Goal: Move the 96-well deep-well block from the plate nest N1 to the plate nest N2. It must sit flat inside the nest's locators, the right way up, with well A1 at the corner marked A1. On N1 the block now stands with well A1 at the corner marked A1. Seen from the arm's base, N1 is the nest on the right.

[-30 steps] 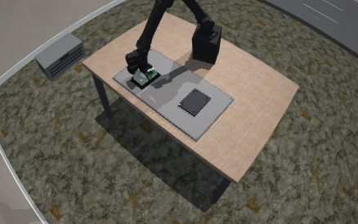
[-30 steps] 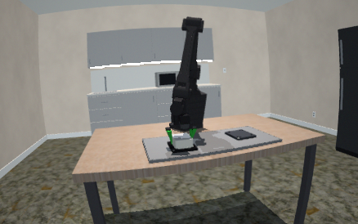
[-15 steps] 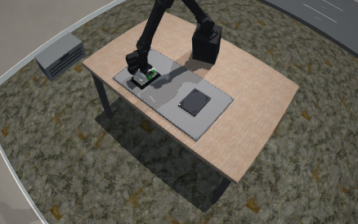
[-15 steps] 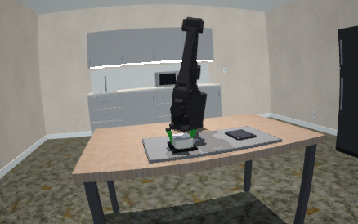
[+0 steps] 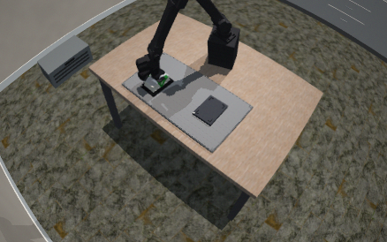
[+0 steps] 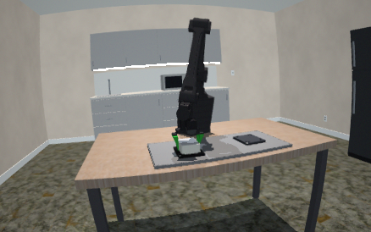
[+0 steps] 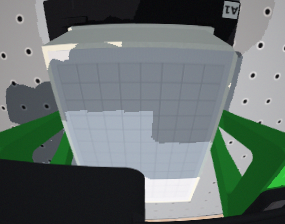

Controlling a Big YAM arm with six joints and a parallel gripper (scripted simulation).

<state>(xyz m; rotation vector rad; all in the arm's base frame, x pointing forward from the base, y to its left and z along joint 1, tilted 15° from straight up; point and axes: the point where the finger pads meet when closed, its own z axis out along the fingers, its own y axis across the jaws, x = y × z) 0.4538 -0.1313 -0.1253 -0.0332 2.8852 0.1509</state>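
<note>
Now: hand 10 mm below the deep-well block. From my hand the other things lie so: black plate nest 20 mm below.
</note>
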